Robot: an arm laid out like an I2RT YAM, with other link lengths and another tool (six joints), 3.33 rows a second.
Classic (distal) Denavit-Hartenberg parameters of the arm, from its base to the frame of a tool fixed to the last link. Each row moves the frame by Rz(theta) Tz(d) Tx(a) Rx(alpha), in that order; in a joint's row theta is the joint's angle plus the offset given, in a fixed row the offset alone. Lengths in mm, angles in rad.
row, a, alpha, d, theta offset
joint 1, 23.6, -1.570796, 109.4, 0.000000
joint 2, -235.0, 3.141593, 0.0, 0.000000
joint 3, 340.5, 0.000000, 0.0, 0.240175
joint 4, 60.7, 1.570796, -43.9, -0.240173
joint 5, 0.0, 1.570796, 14.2, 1.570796
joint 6, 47.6, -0.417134, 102.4, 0.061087
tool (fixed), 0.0, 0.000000, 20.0, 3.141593
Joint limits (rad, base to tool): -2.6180..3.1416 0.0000..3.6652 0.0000..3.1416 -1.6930..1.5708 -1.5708..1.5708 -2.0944..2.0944
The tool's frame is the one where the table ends.
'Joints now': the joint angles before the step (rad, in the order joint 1, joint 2, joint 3, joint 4, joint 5, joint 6). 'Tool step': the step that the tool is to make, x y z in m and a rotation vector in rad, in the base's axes. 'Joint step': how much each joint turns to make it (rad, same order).
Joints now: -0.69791 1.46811 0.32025 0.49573 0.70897 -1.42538
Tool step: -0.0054 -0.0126 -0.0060 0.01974 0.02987 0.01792
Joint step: -0.05869 0.02318 0.00471 0.02377 -0.05793 -0.06481
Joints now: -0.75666 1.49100 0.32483 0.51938 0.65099 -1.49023
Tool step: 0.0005 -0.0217 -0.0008 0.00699 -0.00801 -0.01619
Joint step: -0.05297 0.06691 0.06127 0.01630 -0.03582 -0.01676
